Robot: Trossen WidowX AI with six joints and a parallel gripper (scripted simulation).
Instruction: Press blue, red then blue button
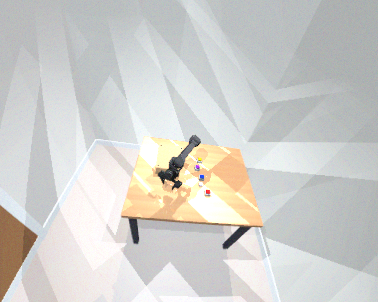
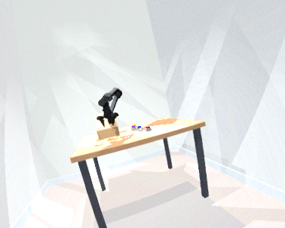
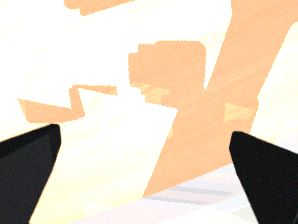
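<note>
Now: the blue button 310 mm ahead of my gripper tip, 200 mm to the left of it and 100 mm below it. The rest, counted from my gripper tip: white block (290 mm ahead, 130 mm to the left, 120 mm below); then red button (350 mm ahead, 40 mm to the left, 100 mm below); then purple button (280 mm ahead, 310 mm to the left, 100 mm below).
</note>
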